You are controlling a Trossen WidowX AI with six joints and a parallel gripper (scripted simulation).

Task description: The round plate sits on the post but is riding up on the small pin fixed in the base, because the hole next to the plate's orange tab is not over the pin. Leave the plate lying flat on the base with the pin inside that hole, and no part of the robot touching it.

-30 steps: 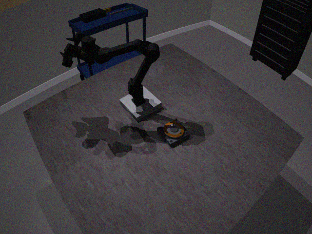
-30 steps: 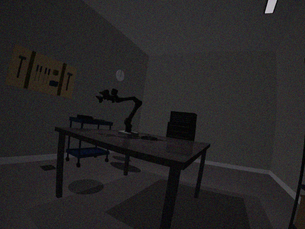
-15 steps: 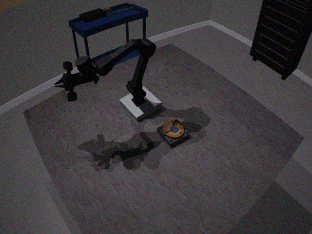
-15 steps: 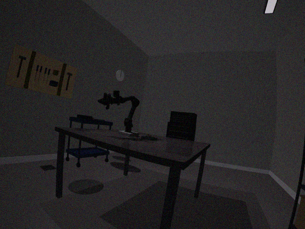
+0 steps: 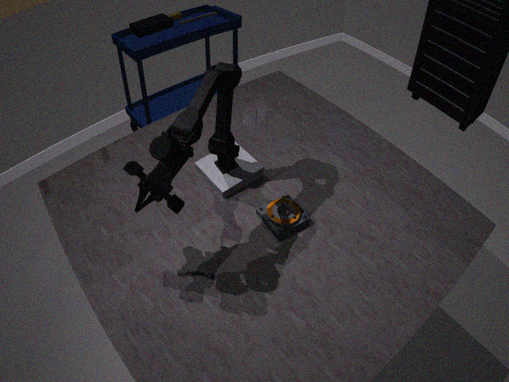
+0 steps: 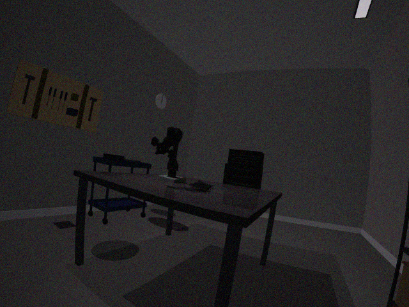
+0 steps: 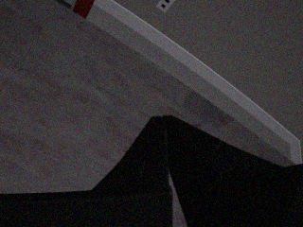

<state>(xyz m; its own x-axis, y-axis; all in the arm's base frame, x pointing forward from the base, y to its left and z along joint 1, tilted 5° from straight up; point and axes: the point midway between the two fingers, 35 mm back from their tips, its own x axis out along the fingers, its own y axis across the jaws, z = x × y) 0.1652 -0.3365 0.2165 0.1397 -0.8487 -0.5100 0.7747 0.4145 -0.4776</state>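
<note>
Now: gripper tip 10 cm short of the base, 42 cm to the right of it and 18 cm above it.
</note>
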